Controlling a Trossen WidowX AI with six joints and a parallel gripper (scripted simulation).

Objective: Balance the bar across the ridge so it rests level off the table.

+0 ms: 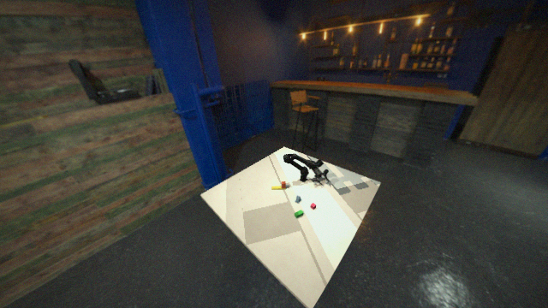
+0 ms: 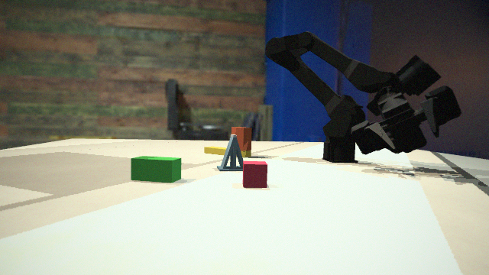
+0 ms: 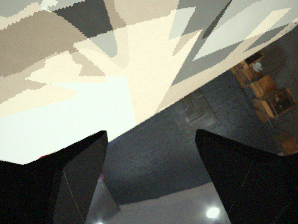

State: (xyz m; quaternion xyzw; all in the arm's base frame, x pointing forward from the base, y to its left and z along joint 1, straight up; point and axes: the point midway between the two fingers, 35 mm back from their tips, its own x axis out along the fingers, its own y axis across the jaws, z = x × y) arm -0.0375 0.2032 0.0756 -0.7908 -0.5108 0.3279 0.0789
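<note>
Now: the dark red cube 280 mm ahead of my gripper tip, 50 mm to the left of it and 40 mm below it. From my gripper tip the other things lie so: green block: 430 mm ahead, 40 mm below.
</note>
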